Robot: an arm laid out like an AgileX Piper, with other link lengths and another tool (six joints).
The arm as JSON. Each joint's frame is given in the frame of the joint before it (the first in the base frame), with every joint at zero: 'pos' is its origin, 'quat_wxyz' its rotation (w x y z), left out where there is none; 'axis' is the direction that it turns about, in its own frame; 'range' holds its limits. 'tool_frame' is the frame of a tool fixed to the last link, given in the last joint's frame.
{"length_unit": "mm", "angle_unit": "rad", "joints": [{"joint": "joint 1", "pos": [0.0, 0.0, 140.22], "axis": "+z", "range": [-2.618, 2.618]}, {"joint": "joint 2", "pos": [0.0, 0.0, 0.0], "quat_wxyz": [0.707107, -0.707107, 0.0, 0.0], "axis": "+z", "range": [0.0, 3.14]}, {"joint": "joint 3", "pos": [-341.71, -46.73, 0.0], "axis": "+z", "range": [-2.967, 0.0]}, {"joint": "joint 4", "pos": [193.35, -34.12, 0.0], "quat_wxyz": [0.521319, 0.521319, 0.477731, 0.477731], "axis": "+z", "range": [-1.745, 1.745]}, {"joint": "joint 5", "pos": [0.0, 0.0, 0.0], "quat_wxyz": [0.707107, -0.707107, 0.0, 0.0], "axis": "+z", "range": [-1.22, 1.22]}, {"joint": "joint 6", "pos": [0.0, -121.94, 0.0], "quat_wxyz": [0.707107, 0.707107, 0.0, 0.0], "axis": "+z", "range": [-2.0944, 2.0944]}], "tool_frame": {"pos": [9.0, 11.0, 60.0], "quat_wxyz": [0.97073, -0.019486, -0.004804, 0.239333]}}
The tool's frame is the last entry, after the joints.
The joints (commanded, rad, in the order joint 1, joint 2, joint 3, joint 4, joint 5, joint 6), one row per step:
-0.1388 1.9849 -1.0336 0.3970 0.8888 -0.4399
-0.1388 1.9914 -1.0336 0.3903 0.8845 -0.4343
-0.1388 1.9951 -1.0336 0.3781 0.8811 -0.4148
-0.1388 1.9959 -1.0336 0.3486 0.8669 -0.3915
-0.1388 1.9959 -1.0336 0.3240 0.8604 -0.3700
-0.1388 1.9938 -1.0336 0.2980 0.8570 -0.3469
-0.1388 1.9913 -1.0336 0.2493 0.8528 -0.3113
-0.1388 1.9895 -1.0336 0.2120 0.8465 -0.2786
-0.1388 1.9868 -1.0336 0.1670 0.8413 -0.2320
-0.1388 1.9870 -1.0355 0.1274 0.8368 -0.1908
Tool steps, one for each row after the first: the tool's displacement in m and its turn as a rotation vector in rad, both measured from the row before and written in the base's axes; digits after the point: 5 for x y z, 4 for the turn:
0.00024 -0.00107 -0.00234 -0.0057 0.0050 -0.0012
-0.00008 -0.00159 -0.00168 -0.0106 0.0077 -0.0099
0.00071 -0.00444 -0.00200 -0.0266 -0.0025 -0.0028
-0.00017 -0.00336 -0.00114 -0.0202 0.0021 -0.0031
-0.00064 -0.00337 -0.00038 -0.0204 0.0029 -0.0030
-0.00149 -0.00632 -0.00089 -0.0365 0.0058 0.0020
-0.00039 -0.00499 -0.00070 -0.0295 0.0018 -0.0044
-0.00059 -0.00588 -0.00044 -0.0357 0.0037 -0.0121
0.00018 -0.00528 -0.00079 -0.0313 0.0027 -0.0109

